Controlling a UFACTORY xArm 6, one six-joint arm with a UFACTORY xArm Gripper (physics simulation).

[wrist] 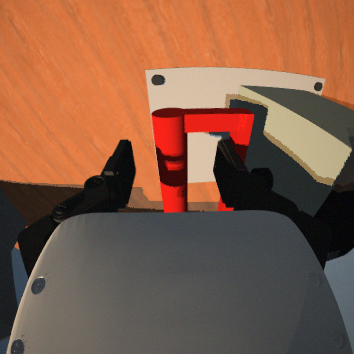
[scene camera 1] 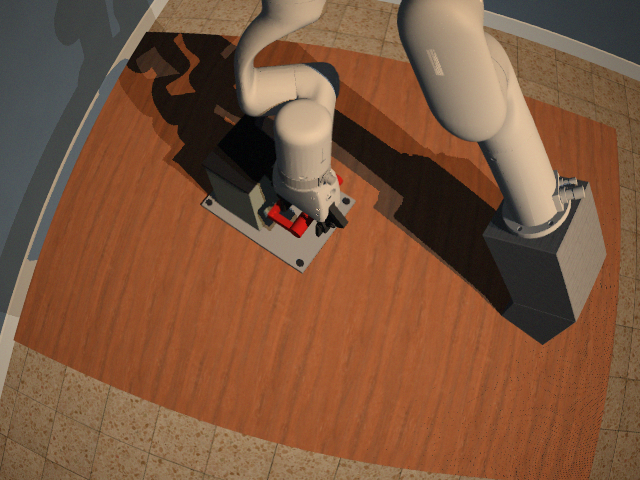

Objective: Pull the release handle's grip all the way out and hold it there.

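Note:
The release handle's red grip (scene camera 1: 299, 226) (wrist: 170, 131) is a round bar, joined by a red side arm (scene camera 1: 283, 217) (wrist: 215, 122) to the grey-green housing (scene camera 1: 227, 198) (wrist: 306, 145). In the wrist view a gap shows between bar and housing. My gripper (scene camera 1: 330, 222) (wrist: 174, 154) is open, its black fingers on either side of the bar, with gaps on both sides. The right finger stands in the opening between bar and housing in the wrist view. My gripper body hides the bar's lower end in the wrist view and much of the handle in the scene view.
The housing stands on a light grey base plate (scene camera 1: 289, 250) (wrist: 200, 85) with dark round bolts at its corners. The plate lies on the wooden table (scene camera 1: 258, 335) (wrist: 75, 75). The arm's dark grey pedestal (scene camera 1: 527, 263) stands at the right in the scene view.

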